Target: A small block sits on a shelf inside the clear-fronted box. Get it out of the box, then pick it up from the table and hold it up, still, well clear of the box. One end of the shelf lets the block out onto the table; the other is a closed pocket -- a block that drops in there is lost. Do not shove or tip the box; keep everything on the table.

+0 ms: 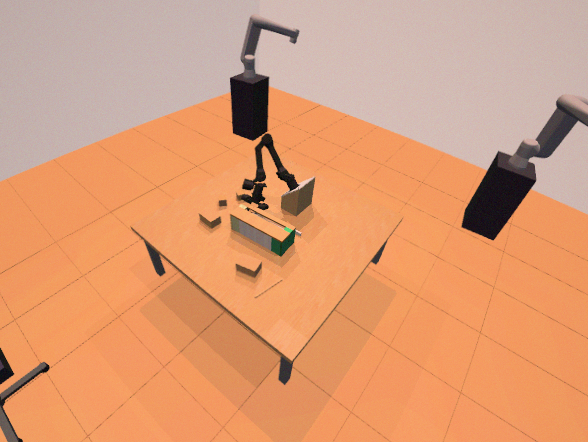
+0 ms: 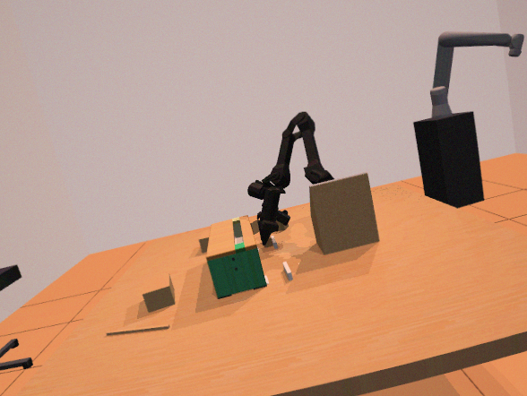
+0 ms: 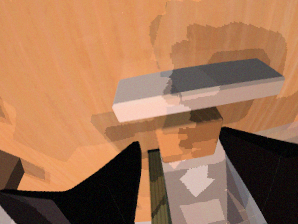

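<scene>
Now: gripper tip 2 cm past the orange block. From my gripper tip the other things lie so: long box 16 cm to the left, 7 cm ahead, 5 cm above; thin stick 41 cm to the left, 41 cm ahead, 1 cm below.
</scene>
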